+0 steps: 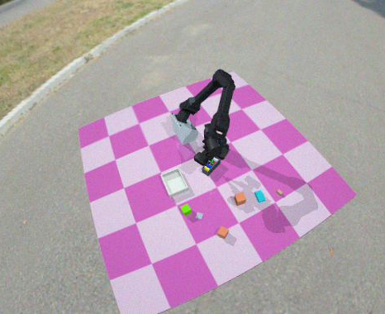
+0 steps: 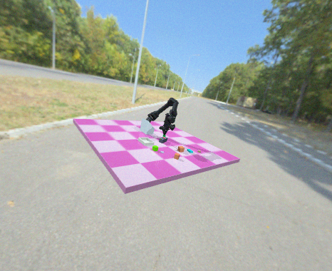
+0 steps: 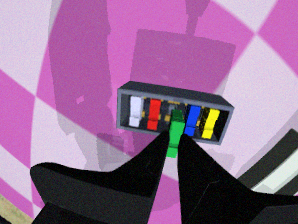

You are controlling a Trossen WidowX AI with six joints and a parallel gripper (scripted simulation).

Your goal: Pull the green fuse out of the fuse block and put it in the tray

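Now: the blue fuse 1 cm ahead of my gripper tip, 2 cm to the right of it and 5 cm below it. Also, from my gripper tip: green fuse 1 cm below; yellow fuse 2 cm ahead, 3 cm to the right, 5 cm below; red fuse 1 cm behind, 2 cm to the left, 5 cm below.
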